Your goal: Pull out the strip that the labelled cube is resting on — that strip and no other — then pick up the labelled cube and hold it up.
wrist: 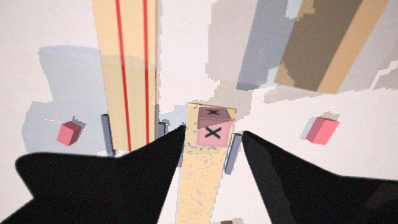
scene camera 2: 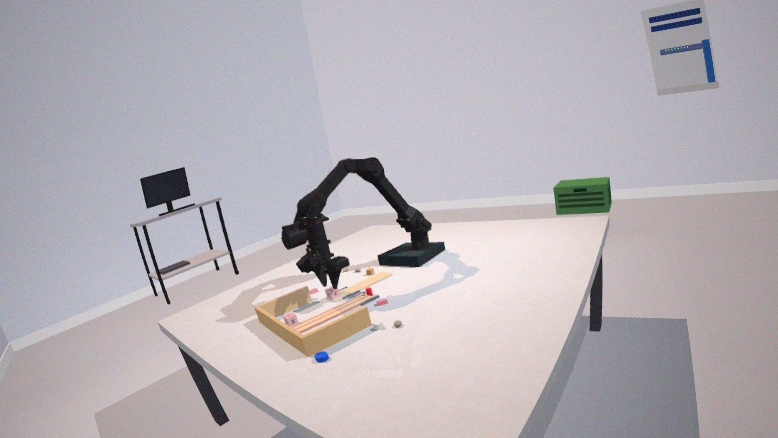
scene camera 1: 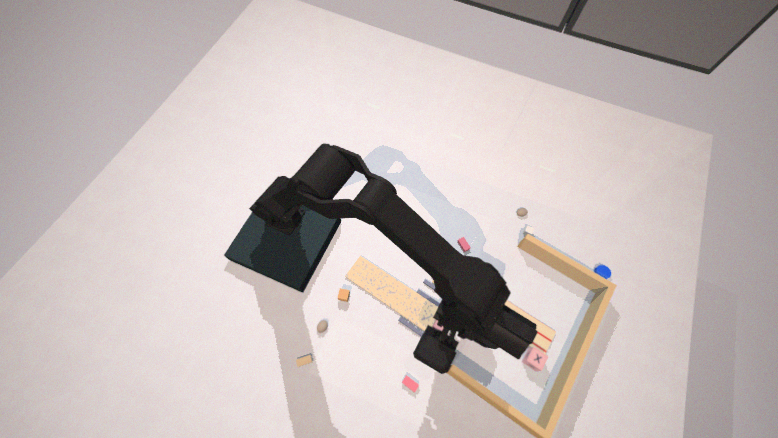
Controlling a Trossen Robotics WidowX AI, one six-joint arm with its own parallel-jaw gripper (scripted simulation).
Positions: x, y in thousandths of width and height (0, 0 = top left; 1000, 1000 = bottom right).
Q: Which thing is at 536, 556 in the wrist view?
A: A pink cube marked x.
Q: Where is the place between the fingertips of the gripper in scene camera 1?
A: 573, 739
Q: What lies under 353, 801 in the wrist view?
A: The gripper.
